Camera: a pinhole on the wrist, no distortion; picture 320 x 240 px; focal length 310.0 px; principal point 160.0 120.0 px. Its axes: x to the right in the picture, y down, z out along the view. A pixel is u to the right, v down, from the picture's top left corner.
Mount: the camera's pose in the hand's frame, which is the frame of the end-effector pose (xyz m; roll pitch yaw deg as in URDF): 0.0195 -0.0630 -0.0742 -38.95 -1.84 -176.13
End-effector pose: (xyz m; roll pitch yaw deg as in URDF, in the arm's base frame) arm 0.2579 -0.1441 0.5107 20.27 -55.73 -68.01
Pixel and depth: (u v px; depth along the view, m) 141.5 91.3 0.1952
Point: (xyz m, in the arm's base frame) 0.0831 -0.2198 0.5603
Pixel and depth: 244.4 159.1 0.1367
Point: 0.1171 -0.2282 0.4840
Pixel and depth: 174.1 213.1 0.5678
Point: -0.3150 -0.3507 0.5717
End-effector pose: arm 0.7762 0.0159 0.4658 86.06 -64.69 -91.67
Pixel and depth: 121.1 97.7 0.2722
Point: 0.6069 -0.1951 0.4426
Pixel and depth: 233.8 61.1 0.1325
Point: 0.7186 -0.0938 0.4089
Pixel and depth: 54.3 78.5 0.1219
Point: 0.7343 -0.1221 0.4759
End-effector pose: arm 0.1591 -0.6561 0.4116 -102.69 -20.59 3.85
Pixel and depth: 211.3 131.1 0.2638
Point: 0.0699 -0.4861 0.6012
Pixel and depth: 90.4 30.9 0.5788
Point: 0.2328 -0.1225 0.6400
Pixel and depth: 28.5 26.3 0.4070
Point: 0.2885 -0.2941 0.6148
